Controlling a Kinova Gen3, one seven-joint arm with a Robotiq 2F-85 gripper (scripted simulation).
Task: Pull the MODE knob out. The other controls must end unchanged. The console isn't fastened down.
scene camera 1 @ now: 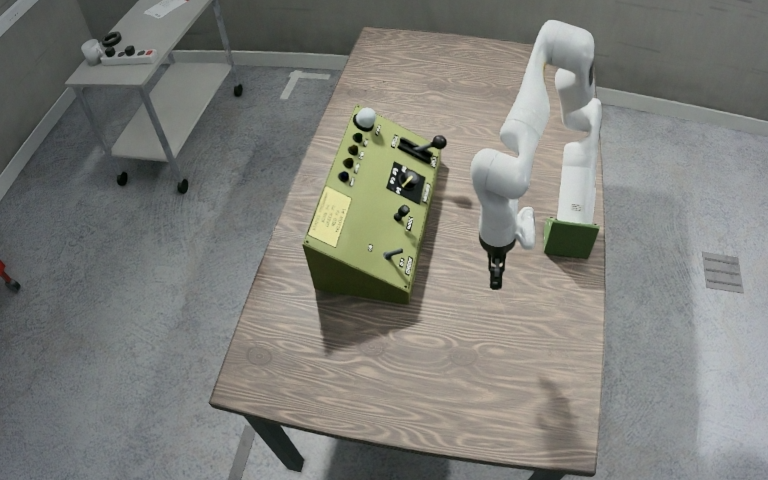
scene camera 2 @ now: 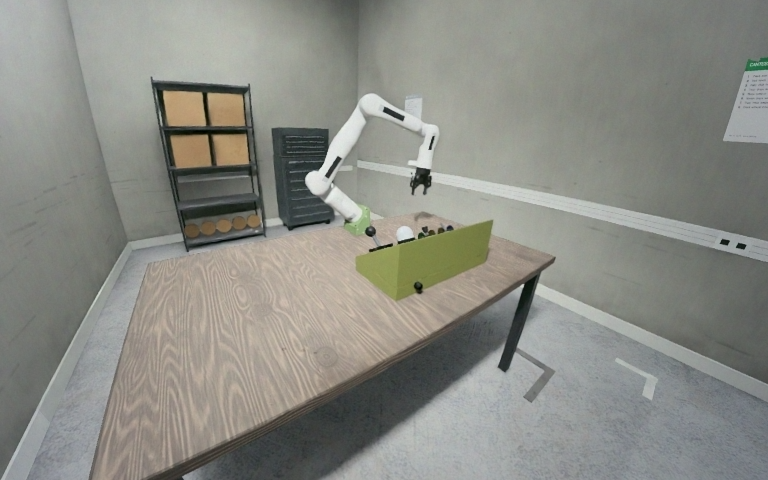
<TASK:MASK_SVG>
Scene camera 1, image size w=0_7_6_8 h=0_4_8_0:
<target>olive-green console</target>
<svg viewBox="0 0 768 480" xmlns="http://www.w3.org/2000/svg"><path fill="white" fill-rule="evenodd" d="M356 103L327 175L302 246L314 289L409 305L435 190L434 179L437 179L441 162L441 149L446 147L447 140L444 136L437 135L431 142L375 113L372 109L365 108Z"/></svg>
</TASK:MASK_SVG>
